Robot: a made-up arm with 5 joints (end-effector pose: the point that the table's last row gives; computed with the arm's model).
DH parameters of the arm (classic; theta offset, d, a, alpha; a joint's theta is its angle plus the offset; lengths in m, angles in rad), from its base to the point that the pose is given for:
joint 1: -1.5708 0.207 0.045 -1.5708
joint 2: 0 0.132 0.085 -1.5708
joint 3: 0 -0.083 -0.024 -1.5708
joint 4: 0 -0.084 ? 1.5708
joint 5: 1.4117 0 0.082 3.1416
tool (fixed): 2.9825 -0.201 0 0
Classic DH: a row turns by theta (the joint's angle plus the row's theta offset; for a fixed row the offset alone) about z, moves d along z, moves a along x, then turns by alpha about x.
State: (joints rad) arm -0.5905 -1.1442 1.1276 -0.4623 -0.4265
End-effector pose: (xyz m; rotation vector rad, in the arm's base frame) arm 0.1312 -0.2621 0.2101 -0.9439 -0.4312 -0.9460
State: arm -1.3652 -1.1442 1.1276 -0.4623 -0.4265
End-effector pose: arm -0.0896 -0.2790 0.2101 -1.1323 -0.0466 -1.6413
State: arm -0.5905 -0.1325 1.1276 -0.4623 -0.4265
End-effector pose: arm 0.1558 -0.2253 0.1241 0.0968 -0.4401 -1.2438
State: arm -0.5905 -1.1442 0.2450 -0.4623 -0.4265
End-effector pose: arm 0.0861 -0.1920 0.1373 -0.6825 0.1739 -0.3306
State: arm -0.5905 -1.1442 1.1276 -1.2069 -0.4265
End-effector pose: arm 0.2660 -0.2057 0.2234 -0.4612 -0.9430 -0.5829
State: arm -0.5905 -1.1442 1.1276 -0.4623 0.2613
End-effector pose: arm 0.1821 -0.2538 0.1903 -0.8016 -0.7811 -1.5643
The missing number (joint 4, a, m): -0.062
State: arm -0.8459 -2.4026 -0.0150 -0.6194 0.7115
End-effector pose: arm -0.0272 -0.2148 0.1263 -1.9204 0.1478 -1.0913
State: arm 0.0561 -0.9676 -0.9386 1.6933 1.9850
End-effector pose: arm 0.3565 -0.1171 0.2827 -0.7752 -2.0165 0.1631
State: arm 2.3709 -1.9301 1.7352 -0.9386 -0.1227
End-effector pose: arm -0.2386 0.2389 0.3249 1.4715 -1.6196 1.3576
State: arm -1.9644 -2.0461 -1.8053 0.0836 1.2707
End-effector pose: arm -0.1102 0.0646 0.3296 -0.7208 1.9980 -0.8022
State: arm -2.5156 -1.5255 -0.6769 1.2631 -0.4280
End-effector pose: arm -0.2274 -0.1054 0.4089 -0.1247 2.3843 0.0576
